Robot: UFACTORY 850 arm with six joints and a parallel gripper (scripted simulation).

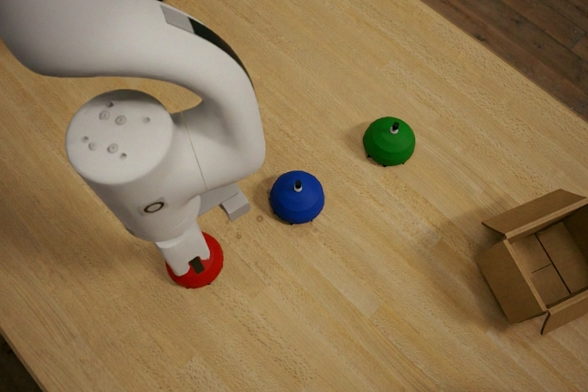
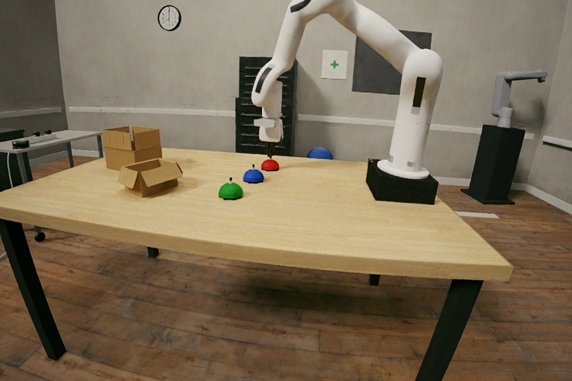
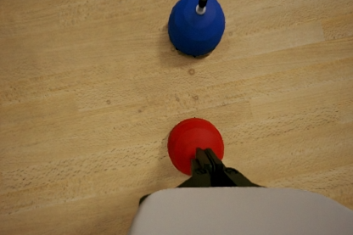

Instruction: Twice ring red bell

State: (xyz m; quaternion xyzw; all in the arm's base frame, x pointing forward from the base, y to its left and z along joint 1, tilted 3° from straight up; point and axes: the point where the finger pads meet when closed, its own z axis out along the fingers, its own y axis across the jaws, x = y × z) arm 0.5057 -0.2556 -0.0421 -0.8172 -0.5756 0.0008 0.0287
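My hand is 40 mm above the red bell. Also, from my hand: green bell (120 mm ahead, 340 mm to the left, 40 mm below); blue bell (60 mm ahead, 170 mm to the left, 40 mm below).
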